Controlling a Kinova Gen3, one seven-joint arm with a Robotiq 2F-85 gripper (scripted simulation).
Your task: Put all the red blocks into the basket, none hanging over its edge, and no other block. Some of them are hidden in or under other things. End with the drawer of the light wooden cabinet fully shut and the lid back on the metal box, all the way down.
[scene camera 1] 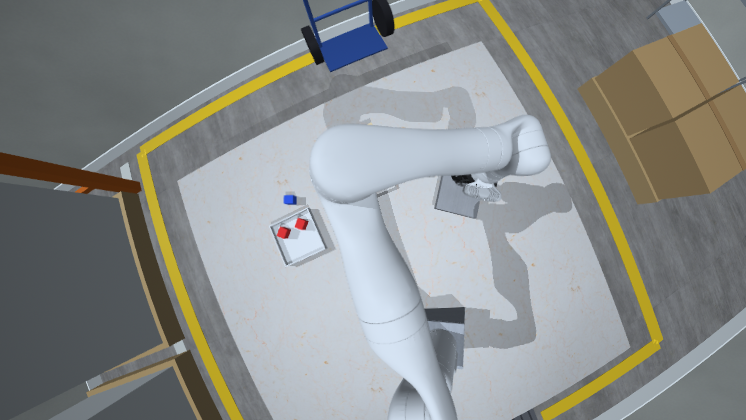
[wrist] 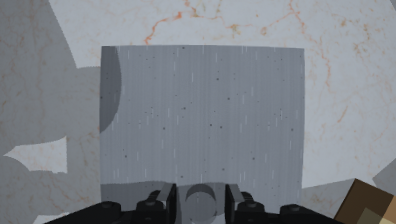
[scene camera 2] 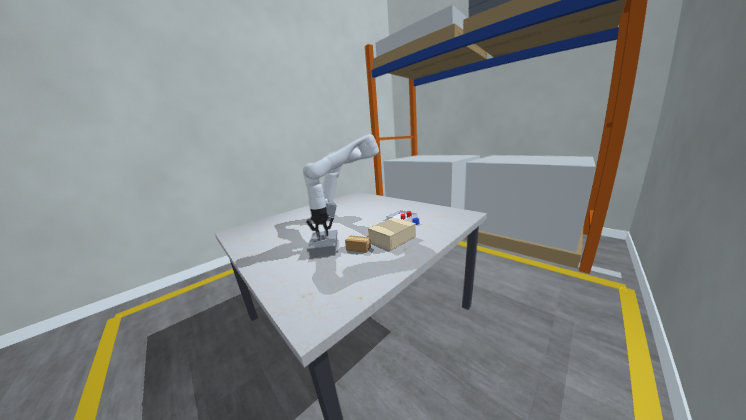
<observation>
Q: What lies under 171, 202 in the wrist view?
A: The gripper.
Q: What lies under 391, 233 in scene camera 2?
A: A light wooden cabinet.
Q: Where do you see a basket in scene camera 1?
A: At 300, 244
</observation>
